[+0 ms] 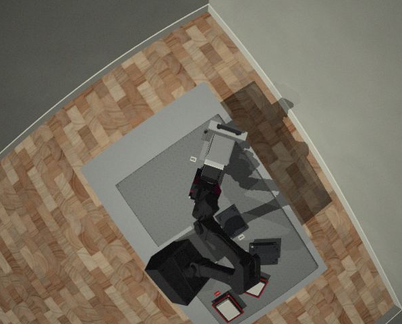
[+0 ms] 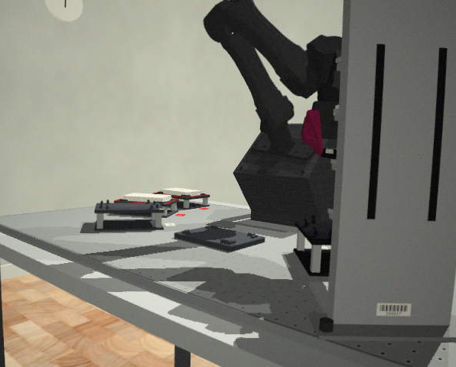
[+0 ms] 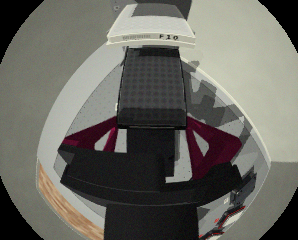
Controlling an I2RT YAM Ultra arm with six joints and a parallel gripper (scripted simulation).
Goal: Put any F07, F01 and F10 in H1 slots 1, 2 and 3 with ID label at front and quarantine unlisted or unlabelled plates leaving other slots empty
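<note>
My hand is 4 cm short of the dark 96-well plate and 4 cm to the right of it. Also, from my hand: N6 deck label 5 cm ahead, 39 cm to the right, 20 cm below; then H1 deck label 2 cm behind, 13 cm to the left, 20 cm below; then grey hotel back wall 14 cm ahead, 16 cm to the left.
</note>
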